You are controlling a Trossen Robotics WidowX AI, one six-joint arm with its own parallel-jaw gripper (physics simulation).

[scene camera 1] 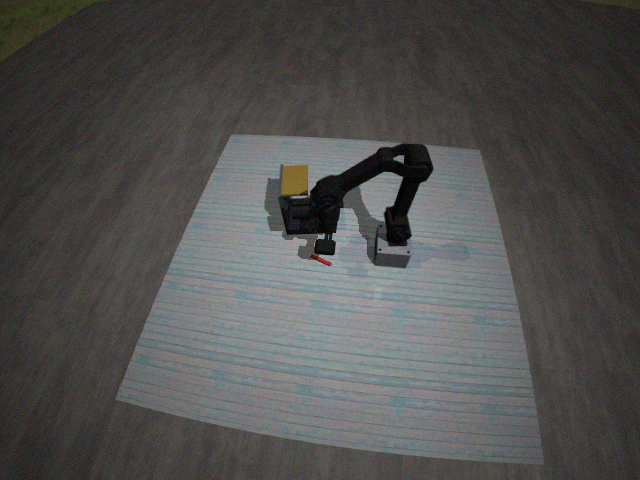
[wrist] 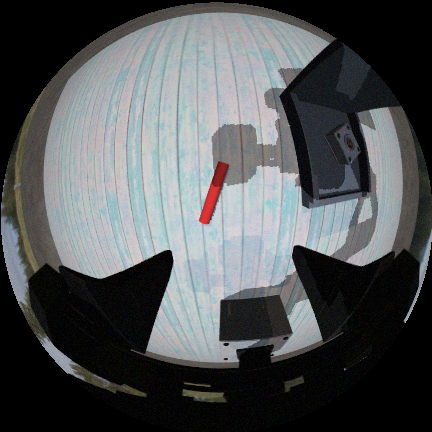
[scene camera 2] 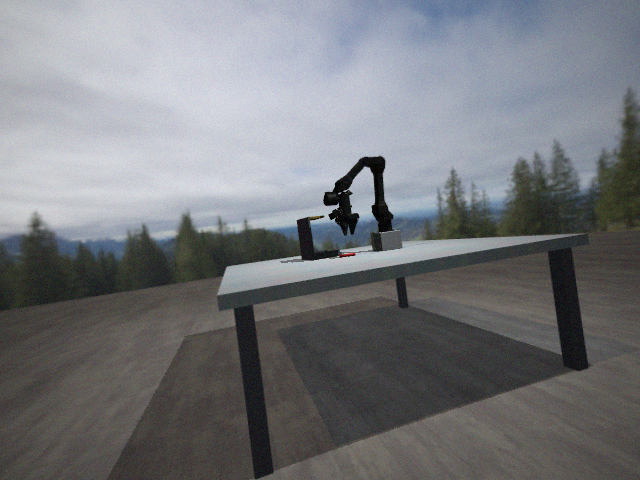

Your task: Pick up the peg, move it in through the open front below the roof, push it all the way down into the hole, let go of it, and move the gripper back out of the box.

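Places are measured from the arm's base along level axes (x left, y back, z up), in millimetres.
Pixels of known places: gripper, fingertip midpoint: point(wrist: 234, 255) point(scene camera 2: 348, 235); arm's base, origin of the base link: point(scene camera 1: 396, 238) point(wrist: 254, 351) point(scene camera 2: 386, 231).
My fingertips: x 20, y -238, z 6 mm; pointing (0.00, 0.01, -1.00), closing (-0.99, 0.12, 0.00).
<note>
Ahead of a thing's pixels: the offset from my fingertips to its top centre. "spot": to the spot under its first point. Level surfaces: height alone.
The red peg {dz -90, dx +15, dy -31 mm} point(scene camera 1: 320, 259) point(scene camera 2: 347, 254) point(wrist: 214, 193) lies flat on the table outside the box, with one end in shadow. The black-walled box {dz +120, dx -186, dy -86 mm} point(scene camera 2: 306, 238) point(wrist: 327, 125) has a yellow roof {spot: dz +120, dx -183, dy -117 mm} point(scene camera 1: 294, 179) point(scene camera 2: 316, 218). On its floor, a grey block {dz -63, dx -195, dy -94 mm} point(wrist: 342, 150) with a round hole shows in the wrist view; scene camera 1 does not show it, as the arm covers part of the box. My gripper point(scene camera 1: 327, 227) point(scene camera 2: 348, 233) point(wrist: 234, 255) is open and empty, pointing down above the table, outside the box. In the wrist view, the peg lies ahead of the fingertips, slightly left of the middle between them.
The robot's grey base block point(scene camera 1: 392, 255) point(scene camera 2: 390, 240) point(wrist: 255, 320) stands on the pale striped table top {dz -104 mm} point(scene camera 1: 330, 335) point(scene camera 2: 289, 273), to the right of the peg in scene camera 1. The box's low rim {spot: dz -85, dx -108, dy -46 mm} point(wrist: 305, 172) faces the peg's side in the wrist view.
</note>
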